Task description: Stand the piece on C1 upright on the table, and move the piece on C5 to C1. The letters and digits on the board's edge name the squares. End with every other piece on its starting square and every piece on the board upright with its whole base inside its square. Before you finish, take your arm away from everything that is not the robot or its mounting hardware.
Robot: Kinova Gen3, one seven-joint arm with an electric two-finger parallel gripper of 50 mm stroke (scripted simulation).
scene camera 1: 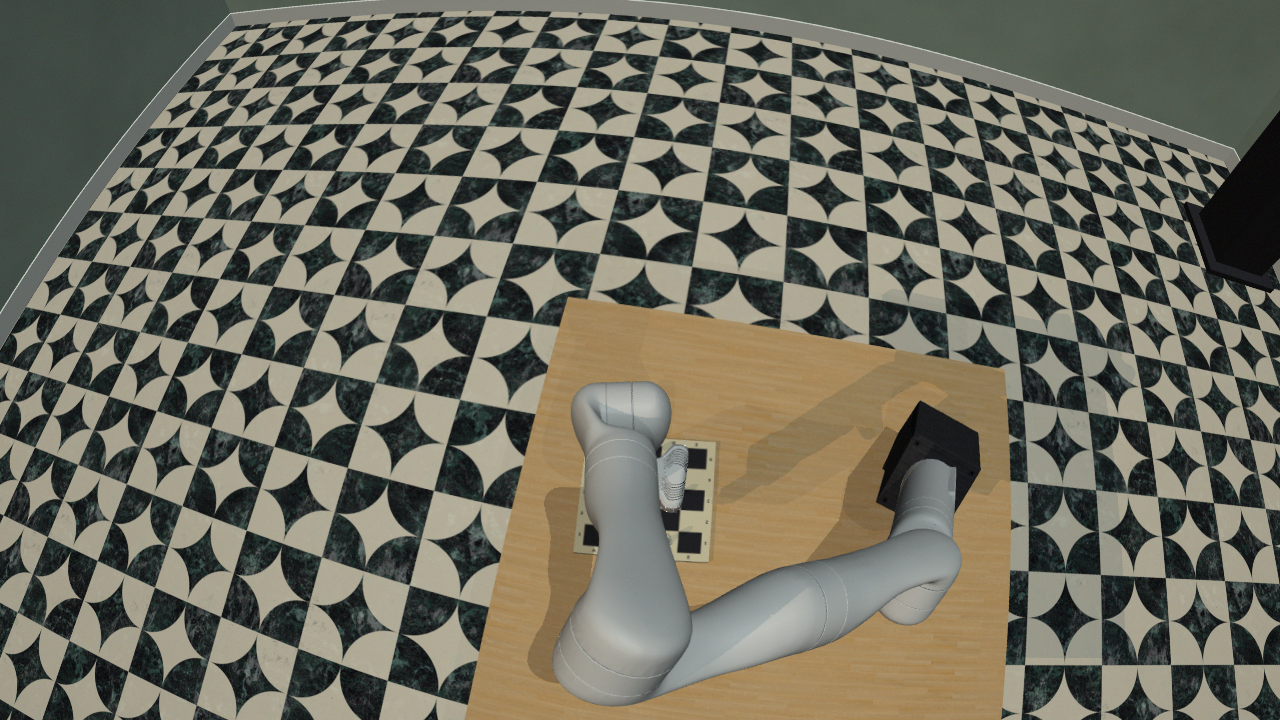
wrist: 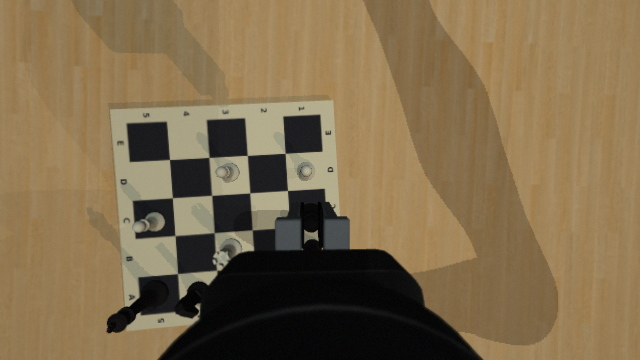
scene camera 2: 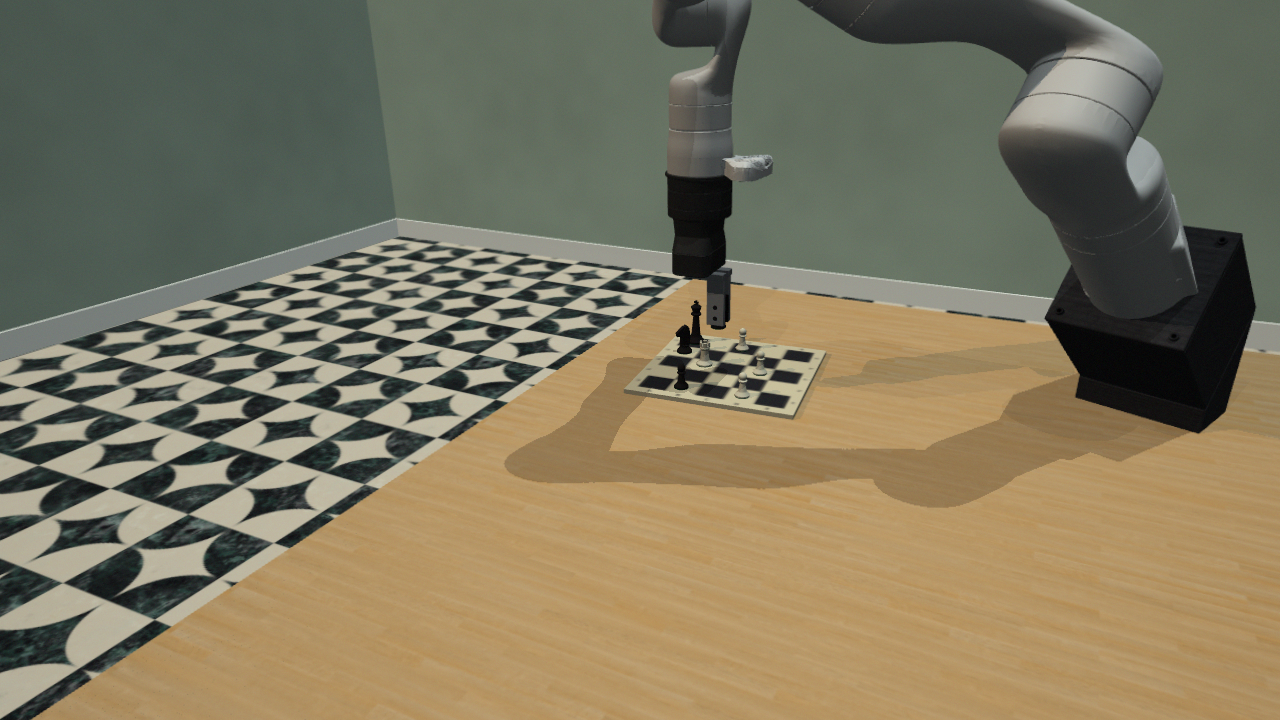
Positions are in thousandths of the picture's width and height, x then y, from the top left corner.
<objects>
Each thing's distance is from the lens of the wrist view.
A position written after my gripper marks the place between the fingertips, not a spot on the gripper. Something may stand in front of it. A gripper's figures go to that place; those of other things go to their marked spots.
my gripper (wrist: 485, 604): 0.18 m
chessboard (wrist: 259, 440): 0.31 m
</objects>
